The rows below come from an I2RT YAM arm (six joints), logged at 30 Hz.
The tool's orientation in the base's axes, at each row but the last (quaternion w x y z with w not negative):
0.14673 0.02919 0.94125 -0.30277
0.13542 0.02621 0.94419 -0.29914
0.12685 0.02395 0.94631 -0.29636
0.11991 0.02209 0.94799 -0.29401
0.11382 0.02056 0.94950 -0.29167
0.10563 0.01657 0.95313 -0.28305
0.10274 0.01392 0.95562 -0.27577
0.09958 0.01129 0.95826 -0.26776
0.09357 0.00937 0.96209 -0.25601
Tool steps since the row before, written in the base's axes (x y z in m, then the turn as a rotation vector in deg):
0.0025 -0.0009 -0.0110 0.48 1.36 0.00
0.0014 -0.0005 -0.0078 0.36 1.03 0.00
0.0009 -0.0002 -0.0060 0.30 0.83 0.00
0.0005 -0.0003 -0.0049 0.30 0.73 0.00
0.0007 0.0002 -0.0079 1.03 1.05 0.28
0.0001 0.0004 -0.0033 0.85 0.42 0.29
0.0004 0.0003 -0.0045 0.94 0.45 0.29
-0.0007 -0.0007 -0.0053 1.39 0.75 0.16
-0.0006 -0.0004 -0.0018 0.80 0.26 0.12
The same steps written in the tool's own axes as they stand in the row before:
0.0009 0.0058 0.0097 -0.50 1.18 -0.66
0.0008 0.0041 0.0067 -0.38 0.89 -0.50
0.0007 0.0033 0.0051 -0.31 0.72 -0.40
0.0007 0.0025 0.0042 -0.31 0.64 -0.35
0.0011 0.0046 0.0064 -1.10 0.83 -0.60
0.0006 0.0021 0.0025 -0.90 0.27 -0.30
0.0005 0.0026 0.0036 -0.99 0.31 -0.30
0.0018 0.0021 0.0047 -1.42 0.66 -0.26
0.0009 0.0005 0.0016 -0.82 0.22 -0.09

